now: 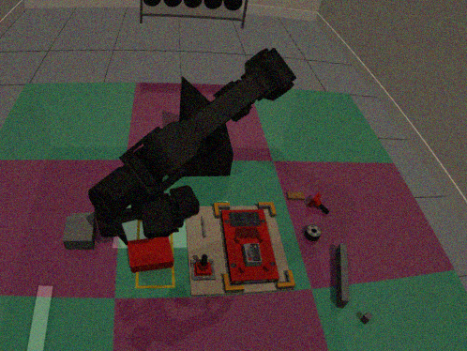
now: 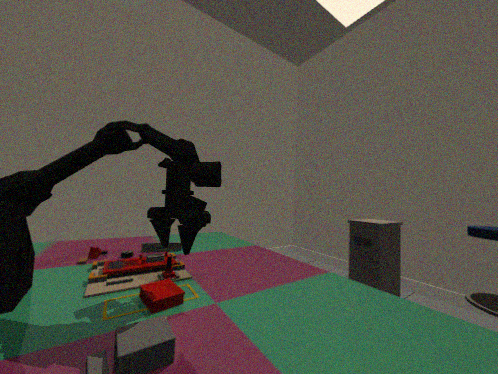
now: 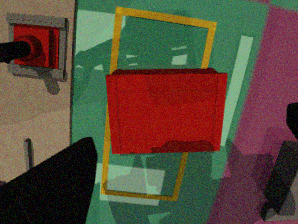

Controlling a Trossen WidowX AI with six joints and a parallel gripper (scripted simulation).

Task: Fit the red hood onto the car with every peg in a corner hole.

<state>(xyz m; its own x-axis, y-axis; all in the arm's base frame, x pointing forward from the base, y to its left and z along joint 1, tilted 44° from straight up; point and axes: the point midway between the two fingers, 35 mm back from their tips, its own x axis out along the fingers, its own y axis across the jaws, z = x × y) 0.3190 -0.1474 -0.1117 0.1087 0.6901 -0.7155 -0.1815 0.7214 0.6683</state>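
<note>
Right now the red hood is 9 cm below my gripper tip and 3 cm behind it. From my gripper tip the other things lie so: wheel (41 cm to the left, 10 cm below, 2 cm behind); then grey engine block (23 cm to the left, 8 cm below, 2 cm ahead); then tan jig (22 cm to the left, 10 cm below, 2 cm behind).
</note>
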